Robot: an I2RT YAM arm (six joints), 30 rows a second.
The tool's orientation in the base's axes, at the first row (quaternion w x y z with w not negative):
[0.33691, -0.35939, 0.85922, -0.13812]
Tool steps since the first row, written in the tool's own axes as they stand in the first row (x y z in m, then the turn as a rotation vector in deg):
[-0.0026, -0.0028, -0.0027, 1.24, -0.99, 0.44]
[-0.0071, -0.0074, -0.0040, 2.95, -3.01, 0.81]
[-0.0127, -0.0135, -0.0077, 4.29, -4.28, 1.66]
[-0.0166, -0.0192, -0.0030, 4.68, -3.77, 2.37]
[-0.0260, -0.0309, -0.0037, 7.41, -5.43, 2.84]
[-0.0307, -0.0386, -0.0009, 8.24, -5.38, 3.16]
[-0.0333, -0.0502, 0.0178, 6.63, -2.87, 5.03]
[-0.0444, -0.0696, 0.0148, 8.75, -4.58, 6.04]
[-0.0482, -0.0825, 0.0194, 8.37, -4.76, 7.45]
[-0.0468, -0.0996, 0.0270, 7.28, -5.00, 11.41]
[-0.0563, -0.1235, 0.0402, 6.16, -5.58, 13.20]
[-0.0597, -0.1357, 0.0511, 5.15, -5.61, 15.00]
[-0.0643, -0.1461, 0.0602, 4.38, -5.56, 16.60]
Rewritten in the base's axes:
[0.0010, -0.0001, 0.0046, 0.18, -1.58, -0.44]
[0.0048, -0.0002, 0.0099, 0.61, -4.21, -0.57]
[0.0084, -0.0005, 0.0182, 1.16, -6.05, -1.23]
[0.0166, -0.0017, 0.0194, 1.18, -5.97, -2.18]
[0.0271, -0.0033, 0.0300, 0.96, -9.07, -3.04]
[0.0354, -0.0053, 0.0339, 0.72, -9.63, -3.69]
[0.0555, -0.0116, 0.0270, 1.50, -6.71, -5.50]
[0.0694, -0.0173, 0.0438, 2.00, -9.41, -6.44]
[0.0812, -0.0237, 0.0484, 3.24, -9.26, -7.21]
[0.0946, -0.0367, 0.0504, 6.61, -8.64, -9.48]
[0.1210, -0.0467, 0.0567, 8.71, -8.24, -9.98]
[0.1366, -0.0528, 0.0562, 10.47, -7.53, -10.80]
[0.1506, -0.0568, 0.0567, 11.92, -6.94, -11.63]

